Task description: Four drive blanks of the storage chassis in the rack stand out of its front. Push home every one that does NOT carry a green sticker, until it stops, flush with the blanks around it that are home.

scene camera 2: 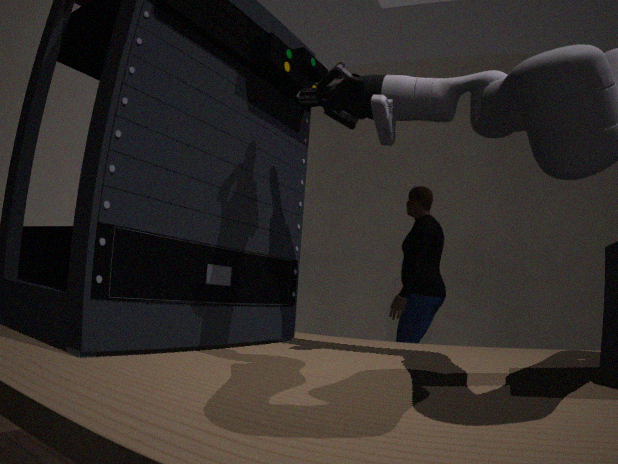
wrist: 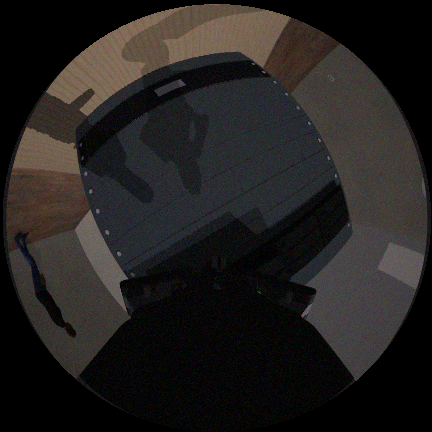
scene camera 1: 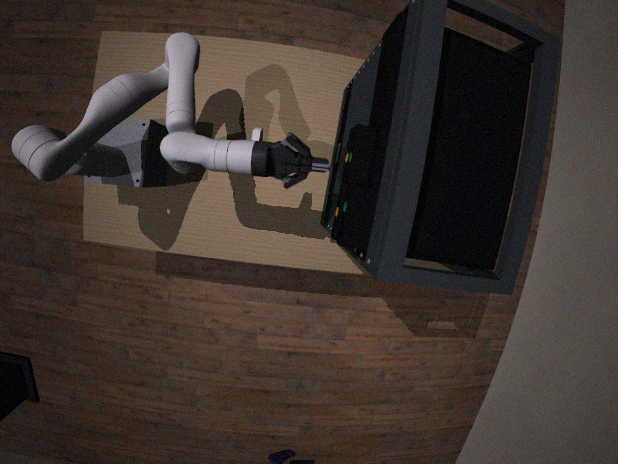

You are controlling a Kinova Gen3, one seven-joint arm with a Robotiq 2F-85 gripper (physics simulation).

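Seen in the pictures: gripper, fingertip midpoint: (scene camera 2: 299,96) (wrist: 218,264) (scene camera 1: 329,166); arm's base at its link origin: (scene camera 1: 112,162).
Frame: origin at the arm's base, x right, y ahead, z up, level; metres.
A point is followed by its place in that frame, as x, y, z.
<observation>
The rack (scene camera 1: 420,125) @[-0.099, 0.722, 0.435] (scene camera 2: 90,200) @[-0.355, 0.720, -0.006] holds the dark storage chassis (scene camera 2: 210,40) @[-0.202, 0.699, 0.281] (wrist: 320,220) @[-0.221, 0.690, 0.308] high in its front. A green sticker (scene camera 1: 350,157) @[-0.045, 0.645, 0.326] and a yellow one (scene camera 1: 347,157) @[-0.047, 0.646, 0.298] show close together. Another green sticker (scene camera 1: 345,206) @[0.044, 0.640, 0.357] and yellow sticker (scene camera 1: 336,212) @[0.060, 0.638, 0.299] show nearer the front edge in scene camera 1. In scene camera 2 dark blanks stand out around a green sticker (scene camera 2: 289,53) @[-0.044, 0.645, 0.327] and a second green sticker (scene camera 2: 313,62) @[0.046, 0.640, 0.353]. Which blank bears each is too dark to tell. My gripper (scene camera 1: 327,166) @[-0.031, 0.624, 0.240] (scene camera 2: 301,97) @[-0.031, 0.624, 0.240] (wrist: 218,264) @[-0.031, 0.624, 0.240] is shut and empty, its tips close before the chassis front; contact is unclear.
The rack stands on the wooden table (scene camera 1: 125,220) @[0.212, -0.055, -0.193] (scene camera 2: 125,400) @[-0.426, 0.557, -0.192]. Grey blank panels (scene camera 2: 200,150) @[-0.176, 0.704, 0.103] (wrist: 250,130) @[-0.178, 0.702, 0.104] fill its front below the chassis, above a black unit (scene camera 2: 160,270) @[-0.232, 0.705, -0.078] with a pale label. A person (scene camera 2: 425,260) (wrist: 47,300) stands beyond the table.
</observation>
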